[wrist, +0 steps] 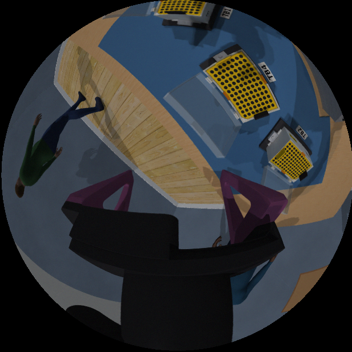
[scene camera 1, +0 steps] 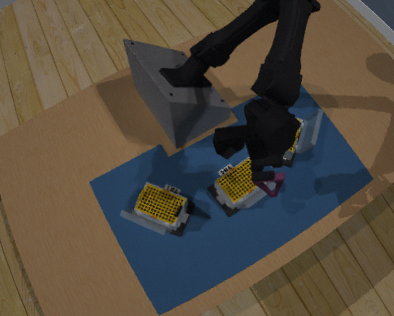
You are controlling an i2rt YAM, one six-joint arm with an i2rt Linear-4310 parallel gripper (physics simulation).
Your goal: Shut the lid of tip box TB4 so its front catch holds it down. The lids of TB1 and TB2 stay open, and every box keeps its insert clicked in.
Path:
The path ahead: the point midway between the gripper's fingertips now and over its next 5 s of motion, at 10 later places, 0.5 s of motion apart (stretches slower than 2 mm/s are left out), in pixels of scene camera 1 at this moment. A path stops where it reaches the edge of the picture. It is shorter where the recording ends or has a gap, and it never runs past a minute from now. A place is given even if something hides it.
My gripper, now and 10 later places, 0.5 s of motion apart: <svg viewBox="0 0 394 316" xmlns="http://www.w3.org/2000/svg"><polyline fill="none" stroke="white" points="274,181 275,182 275,183 276,186 276,187 277,185 277,188 273,193 273,197 271,200 265,189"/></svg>

